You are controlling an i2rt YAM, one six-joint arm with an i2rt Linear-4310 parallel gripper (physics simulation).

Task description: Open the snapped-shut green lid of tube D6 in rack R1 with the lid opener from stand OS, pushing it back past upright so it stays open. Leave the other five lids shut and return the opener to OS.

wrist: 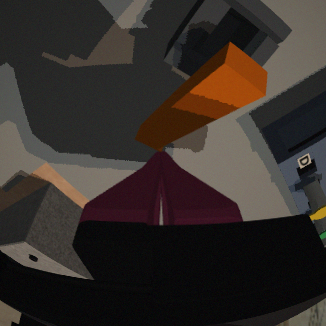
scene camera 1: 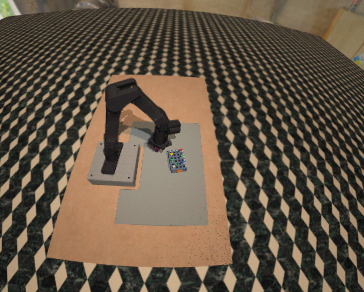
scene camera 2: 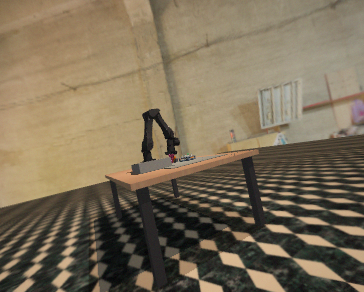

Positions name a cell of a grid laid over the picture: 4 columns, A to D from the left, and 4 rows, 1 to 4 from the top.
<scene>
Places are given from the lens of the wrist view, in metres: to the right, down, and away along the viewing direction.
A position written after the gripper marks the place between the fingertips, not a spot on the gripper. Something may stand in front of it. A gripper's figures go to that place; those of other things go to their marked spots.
gripper (wrist: B2): 0.00, 0.00, 0.13
orange-handled tool (wrist: C1): 0.02, -0.02, 0.05
</scene>
